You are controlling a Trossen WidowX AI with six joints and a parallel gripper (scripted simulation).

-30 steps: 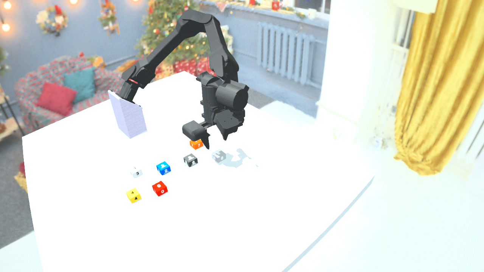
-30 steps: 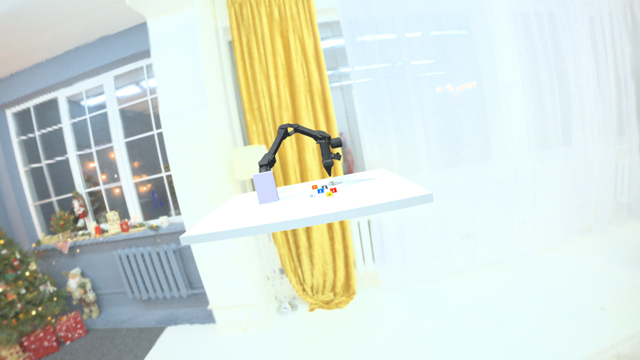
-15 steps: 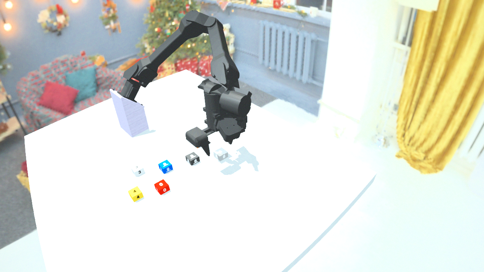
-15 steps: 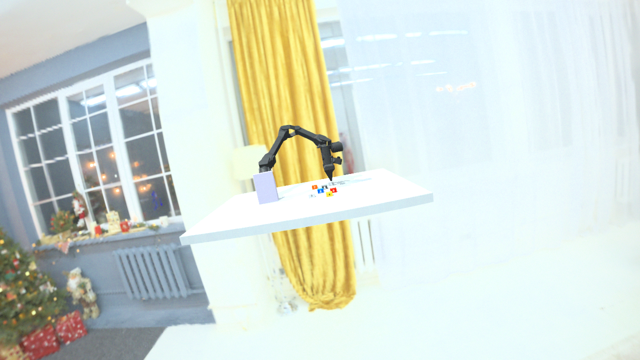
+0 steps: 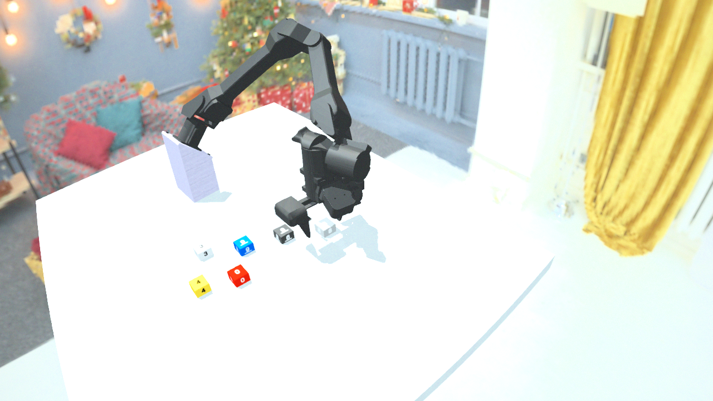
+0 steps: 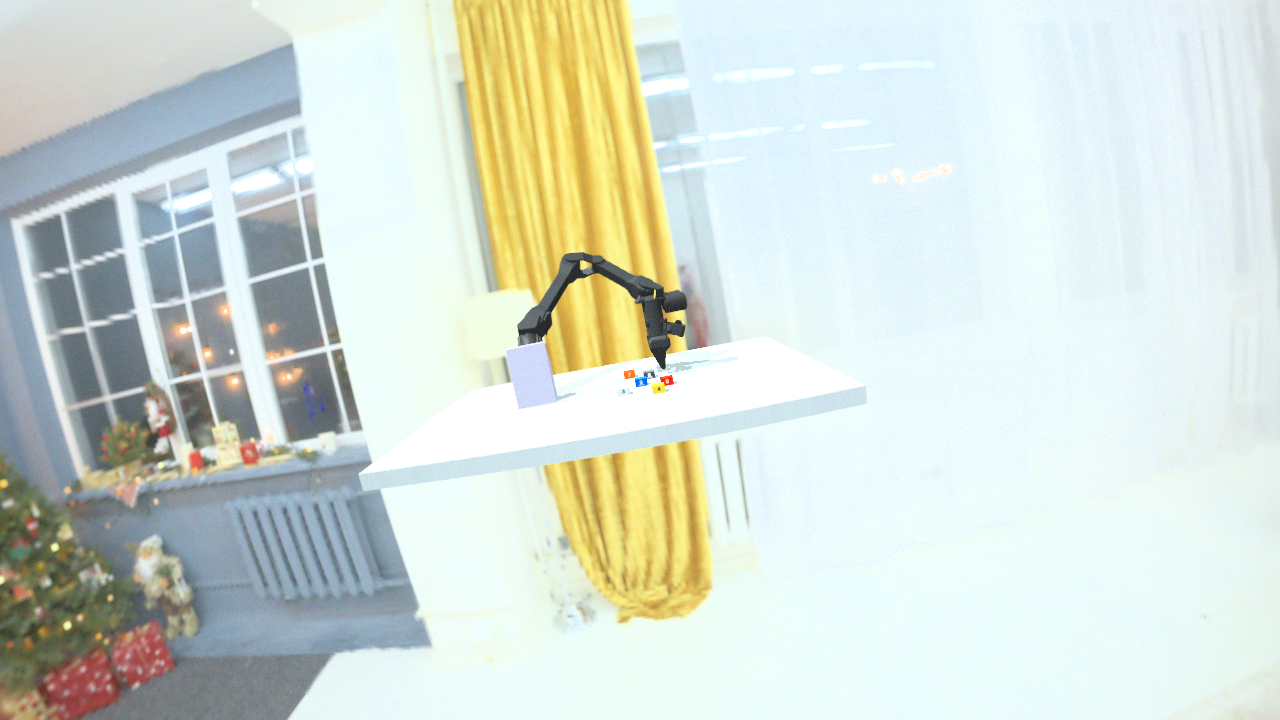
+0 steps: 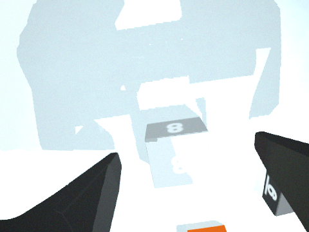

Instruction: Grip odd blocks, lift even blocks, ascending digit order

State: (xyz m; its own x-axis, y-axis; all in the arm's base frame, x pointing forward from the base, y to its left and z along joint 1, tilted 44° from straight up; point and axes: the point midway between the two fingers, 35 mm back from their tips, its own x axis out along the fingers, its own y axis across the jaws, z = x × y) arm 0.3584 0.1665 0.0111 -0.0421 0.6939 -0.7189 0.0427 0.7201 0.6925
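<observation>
Right now my gripper tip is 80 mm past the blue block and 150 mm to the left of it. The rest, counted from my gripper tip: dark grey block marked 6: 50 mm behind, 70 mm to the right; then grey block marked 8: 10 mm to the left; then orange block marked 7: 100 mm behind, 10 mm to the right.
</observation>
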